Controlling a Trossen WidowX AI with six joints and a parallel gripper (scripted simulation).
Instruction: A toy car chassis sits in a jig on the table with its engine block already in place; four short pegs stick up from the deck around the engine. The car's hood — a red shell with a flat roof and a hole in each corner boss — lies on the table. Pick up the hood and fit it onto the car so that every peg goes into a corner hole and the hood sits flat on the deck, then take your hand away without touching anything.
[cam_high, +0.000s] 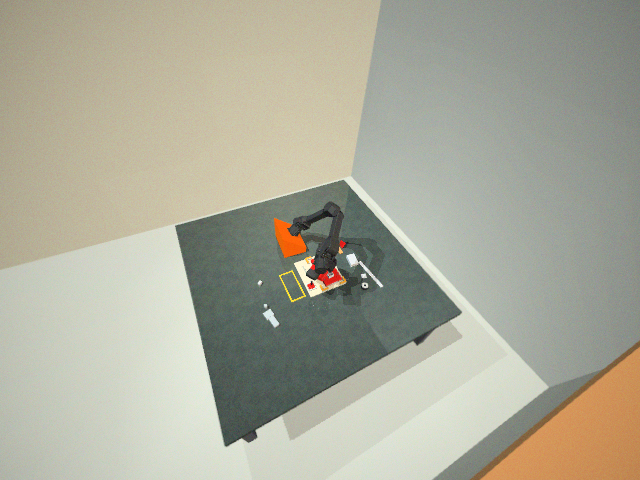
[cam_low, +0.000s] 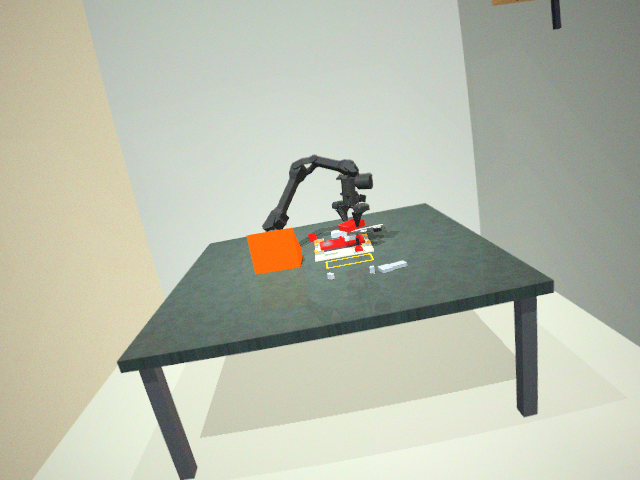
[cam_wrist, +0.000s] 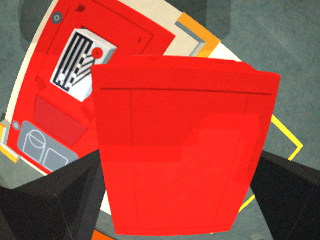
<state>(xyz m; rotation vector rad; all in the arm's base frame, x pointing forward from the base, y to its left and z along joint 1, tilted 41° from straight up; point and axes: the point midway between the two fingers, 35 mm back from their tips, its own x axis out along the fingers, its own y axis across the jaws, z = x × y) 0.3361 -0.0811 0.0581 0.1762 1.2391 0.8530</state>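
Right now the white ribbed engine block is 9 cm to the left of my gripper tip and 8 cm below it. Also, from my gripper tip: red hood: 1 cm above; then wheel: 22 cm to the left, 16 cm ahead, 10 cm below; then cream jig: 10 cm below, 6 cm to the left, 4 cm behind.
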